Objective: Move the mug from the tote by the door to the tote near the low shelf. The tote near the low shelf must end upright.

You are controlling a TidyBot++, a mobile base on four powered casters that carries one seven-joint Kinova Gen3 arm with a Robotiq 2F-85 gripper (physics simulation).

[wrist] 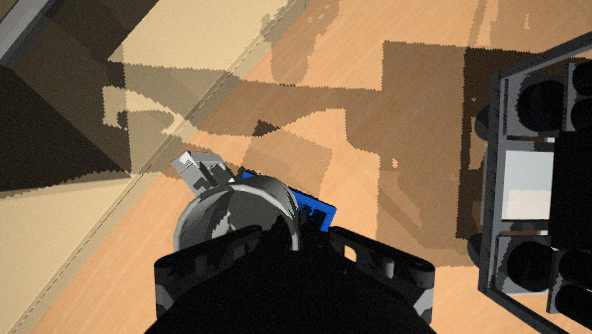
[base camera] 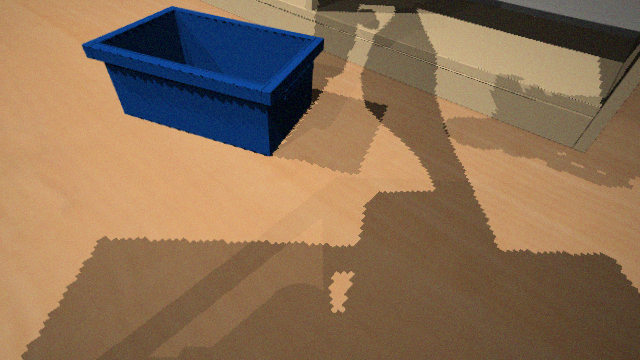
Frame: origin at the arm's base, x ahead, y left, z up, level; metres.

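Where they show: gripper, fingertip midpoint: [wrist: 295,219].
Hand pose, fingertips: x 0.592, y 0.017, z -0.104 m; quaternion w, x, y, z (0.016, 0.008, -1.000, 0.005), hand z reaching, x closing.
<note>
After its pixels a point has its place.
A grey-white mug [wrist: 200,215] @(x 0.666, y 0.004, z -0.072 m) hangs from my gripper [wrist: 295,219] @(x 0.592, y 0.017, z -0.105 m) in the wrist view, its round opening facing the camera and its handle toward the upper left. My gripper is shut on the mug's wall; the fingertips are partly hidden in dark shadow. A blue tote [base camera: 190,117] @(x 0.568, y 0.187, z -0.364 m) [wrist: 315,201] @(x 0.547, y 0.038, z -0.276 m) stands upright on the floor at the upper left of the base camera view, and the part of its inside that shows holds no mug. In the wrist view it lies below and beyond the mug, mostly hidden by mug and gripper. The mug and gripper do not show in the base camera view.
A low beige shelf-like unit [base camera: 465,90] @(x 0.697, y -0.290, z -0.364 m) [wrist: 160,40] @(x 0.888, y -0.295, z -0.317 m) stands behind and right of the tote in the base camera view. The robot's own base [wrist: 494,180] @(x 0.151, y -0.011, z -0.290 m) is at the right of the wrist view. Shadows of the arm and base fall across the wooden floor [base camera: 60,175] @(x 0.461, y 0.337, z -0.396 m).
</note>
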